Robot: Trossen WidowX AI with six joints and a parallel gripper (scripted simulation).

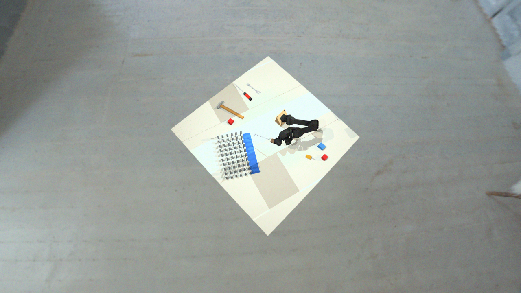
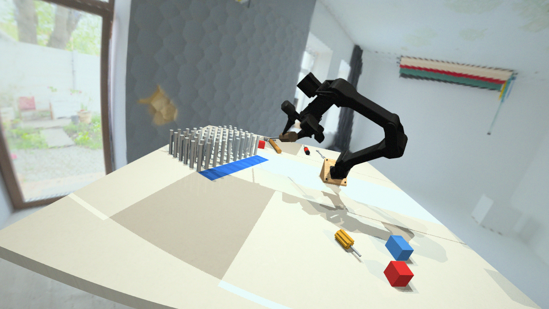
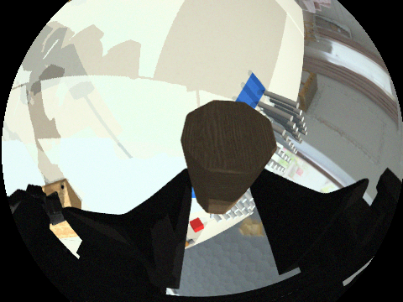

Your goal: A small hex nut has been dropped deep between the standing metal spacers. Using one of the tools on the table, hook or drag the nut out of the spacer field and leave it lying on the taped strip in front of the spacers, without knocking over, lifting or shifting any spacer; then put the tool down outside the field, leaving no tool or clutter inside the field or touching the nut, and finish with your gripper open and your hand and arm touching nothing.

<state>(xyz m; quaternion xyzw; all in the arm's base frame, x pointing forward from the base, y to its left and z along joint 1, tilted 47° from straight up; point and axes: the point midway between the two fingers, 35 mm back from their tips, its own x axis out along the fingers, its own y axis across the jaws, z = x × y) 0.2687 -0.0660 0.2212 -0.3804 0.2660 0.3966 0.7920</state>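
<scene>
Right now my gripper tip is 16 cm short of the blue taped strip, 14 cm to the left of it and 19 cm above it. The rest, counted from my gripper tip: hook tool (2 cm ahead, 10 cm to the right, 3 cm below); then yellow-handled screwdriver (16 cm behind, 31 cm to the left, 18 cm below); then blue cube (32 cm behind, 34 cm to the left, 17 cm below).
</scene>
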